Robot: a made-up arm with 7 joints. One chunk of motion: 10 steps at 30 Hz.
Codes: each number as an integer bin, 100 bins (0 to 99) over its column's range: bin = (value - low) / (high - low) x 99, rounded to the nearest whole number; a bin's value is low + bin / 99 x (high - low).
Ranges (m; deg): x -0.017..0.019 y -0.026..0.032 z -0.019..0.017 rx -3..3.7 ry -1.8..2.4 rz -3..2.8
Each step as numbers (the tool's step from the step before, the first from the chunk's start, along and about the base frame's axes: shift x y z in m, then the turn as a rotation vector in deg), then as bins.
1 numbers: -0.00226 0.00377 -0.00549 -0.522 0.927 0.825
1 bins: 41 51 37 37 64 65
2 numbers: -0.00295 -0.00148 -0.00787 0.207 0.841 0.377
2 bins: 39 42 31 47 62 58
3 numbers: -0.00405 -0.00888 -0.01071 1.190 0.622 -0.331
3 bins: 36 29 23 62 57 46
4 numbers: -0.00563 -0.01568 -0.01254 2.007 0.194 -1.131
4 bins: 31 18 18 74 47 32
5 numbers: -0.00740 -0.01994 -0.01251 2.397 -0.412 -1.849
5 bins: 26 10 18 80 33 20
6 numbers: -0.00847 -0.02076 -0.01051 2.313 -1.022 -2.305
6 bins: 23 9 23 79 18 12
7 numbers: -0.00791 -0.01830 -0.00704 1.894 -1.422 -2.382
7 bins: 25 13 33 72 9 11
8 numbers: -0.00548 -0.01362 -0.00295 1.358 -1.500 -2.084
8 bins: 32 21 44 64 7 16
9 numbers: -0.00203 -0.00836 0.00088 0.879 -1.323 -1.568
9 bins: 41 30 55 57 11 24
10 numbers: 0.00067 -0.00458 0.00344 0.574 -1.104 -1.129
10 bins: 49 37 62 53 16 32
